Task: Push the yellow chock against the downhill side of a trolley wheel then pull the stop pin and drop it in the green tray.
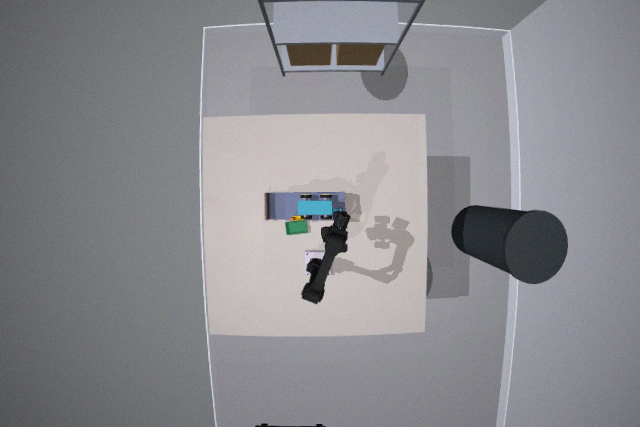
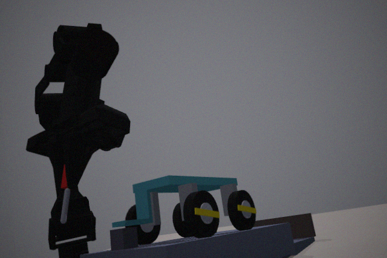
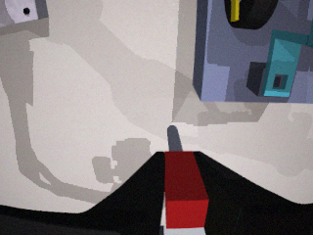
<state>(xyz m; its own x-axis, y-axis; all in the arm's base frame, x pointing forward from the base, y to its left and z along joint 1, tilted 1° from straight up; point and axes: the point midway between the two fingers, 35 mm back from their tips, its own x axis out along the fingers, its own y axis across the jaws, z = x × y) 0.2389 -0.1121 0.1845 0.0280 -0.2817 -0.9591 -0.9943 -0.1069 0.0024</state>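
Right now the green tray is 4 cm behind my gripper tip, 25 cm to the left of it and 19 cm below it. Also, from my gripper tip: blue-grey ramp (9 cm ahead, 15 cm to the left, 13 cm below); then teal trolley (9 cm ahead, 15 cm to the left, 6 cm below); then red-headed stop pin (right at my gripper tip).
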